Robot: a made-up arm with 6 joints. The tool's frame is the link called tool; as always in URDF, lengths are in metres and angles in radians. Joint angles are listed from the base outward.
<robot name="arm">
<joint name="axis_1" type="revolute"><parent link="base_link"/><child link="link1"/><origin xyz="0.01 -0.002 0.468"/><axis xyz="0 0 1"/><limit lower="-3.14" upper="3.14"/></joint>
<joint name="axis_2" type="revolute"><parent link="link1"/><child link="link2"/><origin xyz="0.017 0.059 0.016" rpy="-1.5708 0 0"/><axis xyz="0 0 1"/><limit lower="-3.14" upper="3.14"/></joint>
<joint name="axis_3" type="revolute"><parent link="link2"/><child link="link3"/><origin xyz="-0.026 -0.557 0.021"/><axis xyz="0 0 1"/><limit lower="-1.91" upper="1.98"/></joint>
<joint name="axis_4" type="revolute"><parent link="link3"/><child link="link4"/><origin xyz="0.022 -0.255 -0.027" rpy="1.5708 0 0"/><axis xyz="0 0 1"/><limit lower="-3.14" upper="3.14"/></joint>
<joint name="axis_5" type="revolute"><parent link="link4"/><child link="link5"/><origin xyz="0.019 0.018 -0.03" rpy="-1.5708 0 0"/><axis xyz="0 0 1"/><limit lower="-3.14" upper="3.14"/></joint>
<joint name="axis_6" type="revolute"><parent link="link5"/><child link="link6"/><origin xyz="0.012 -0.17 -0.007" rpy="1.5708 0 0"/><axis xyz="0 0 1"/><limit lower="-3.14" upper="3.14"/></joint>
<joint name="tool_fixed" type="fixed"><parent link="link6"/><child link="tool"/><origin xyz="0 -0.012 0.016" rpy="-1.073 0.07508 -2.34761"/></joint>
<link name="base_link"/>
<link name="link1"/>
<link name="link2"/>
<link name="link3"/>
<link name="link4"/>
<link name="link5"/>
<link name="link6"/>
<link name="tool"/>
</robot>
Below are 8 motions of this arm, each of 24 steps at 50 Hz.
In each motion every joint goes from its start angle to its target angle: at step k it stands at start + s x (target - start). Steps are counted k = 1, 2, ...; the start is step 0. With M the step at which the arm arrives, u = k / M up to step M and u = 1 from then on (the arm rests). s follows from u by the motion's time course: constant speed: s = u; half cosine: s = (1 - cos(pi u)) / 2; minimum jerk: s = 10 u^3 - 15 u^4 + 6 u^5.
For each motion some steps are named. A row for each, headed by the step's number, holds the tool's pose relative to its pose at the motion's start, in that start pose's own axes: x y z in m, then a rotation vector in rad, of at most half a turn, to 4 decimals.
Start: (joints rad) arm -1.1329 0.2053 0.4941 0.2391 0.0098 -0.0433
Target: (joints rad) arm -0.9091 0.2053 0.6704 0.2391 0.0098 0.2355
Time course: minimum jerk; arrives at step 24
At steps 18, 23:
18: -0.1008 0.0271 -0.0226 -0.1080 -0.4320 0.0093
23: -0.1122 0.0310 -0.0271 -0.1227 -0.4801 0.0092

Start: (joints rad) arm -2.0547 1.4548 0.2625 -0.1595 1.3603 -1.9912
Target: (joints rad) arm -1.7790 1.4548 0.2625 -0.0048 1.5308 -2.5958
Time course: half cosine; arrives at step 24
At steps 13, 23, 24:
13: 0.1190 -0.0267 -0.0794 0.1313 0.4503 -0.1633
23: 0.1965 -0.0497 -0.1526 0.2245 0.8045 -0.2790
24: 0.1972 -0.0499 -0.1534 0.2254 0.8081 -0.2801

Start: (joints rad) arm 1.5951 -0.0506 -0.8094 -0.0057 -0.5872 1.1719
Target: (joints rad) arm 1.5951 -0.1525 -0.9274 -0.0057 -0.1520 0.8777
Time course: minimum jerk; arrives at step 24
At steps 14, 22, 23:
14: -0.0053 -0.0503 0.0160 -0.1196 0.1975 -0.0593
22: -0.0090 -0.0749 0.0208 -0.1856 0.2954 -0.0990
23: -0.0090 -0.0752 0.0208 -0.1864 0.2966 -0.0996

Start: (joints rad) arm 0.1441 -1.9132 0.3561 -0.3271 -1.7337 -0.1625
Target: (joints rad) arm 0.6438 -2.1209 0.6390 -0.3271 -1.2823 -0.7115
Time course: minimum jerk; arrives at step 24
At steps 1, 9, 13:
1: 0.0001 0.0001 0.0002 -0.0002 0.0004 -0.0007
9: 0.0467 0.0503 0.0773 -0.0708 0.1675 -0.2785
13: 0.1146 0.1023 0.1530 -0.1390 0.3466 -0.5899

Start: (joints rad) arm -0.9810 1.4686 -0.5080 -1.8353 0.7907 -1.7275
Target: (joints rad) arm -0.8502 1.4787 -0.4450 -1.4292 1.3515 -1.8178
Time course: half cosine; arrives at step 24
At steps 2, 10, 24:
2: 0.0010 0.0008 -0.0014 0.0095 -0.0035 0.0027
10: 0.0238 0.0206 -0.0337 0.2146 -0.0564 0.0625
24: 0.0722 0.0806 -0.1006 0.6052 -0.0500 0.1793

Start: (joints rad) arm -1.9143 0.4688 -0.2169 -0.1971 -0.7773 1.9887
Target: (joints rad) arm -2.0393 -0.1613 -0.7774 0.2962 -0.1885 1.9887
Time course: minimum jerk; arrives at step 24
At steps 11, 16, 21, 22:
11: -0.2012 -0.2144 -0.0555 0.2008 -0.1846 -0.1180
16: -0.4279 -0.3207 -0.1191 0.2580 -0.4123 -0.2415
21: -0.5577 -0.3420 -0.1560 0.2382 -0.5389 -0.3207
22: -0.5651 -0.3424 -0.1581 0.2361 -0.5460 -0.3255

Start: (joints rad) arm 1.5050 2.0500 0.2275 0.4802 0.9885 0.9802
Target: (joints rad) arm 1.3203 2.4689 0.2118 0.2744 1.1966 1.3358
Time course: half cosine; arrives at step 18
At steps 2, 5, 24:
2: 0.0092 -0.0044 0.0060 -0.0146 -0.0092 0.0167
5: 0.0536 -0.0237 0.0374 -0.0862 -0.0544 0.0990
24: 0.2650 -0.0625 0.2476 -0.4818 -0.2784 0.5614

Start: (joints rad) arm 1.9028 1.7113 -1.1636 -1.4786 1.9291 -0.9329
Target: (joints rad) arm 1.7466 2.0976 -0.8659 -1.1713 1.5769 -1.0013
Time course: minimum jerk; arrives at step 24
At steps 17, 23, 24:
17: -0.1539 -0.2462 -0.0892 0.0818 0.5772 -0.2313
23: -0.1980 -0.2866 -0.0996 0.1204 0.6605 -0.2844
24: -0.1982 -0.2868 -0.0997 0.1206 0.6608 -0.2846

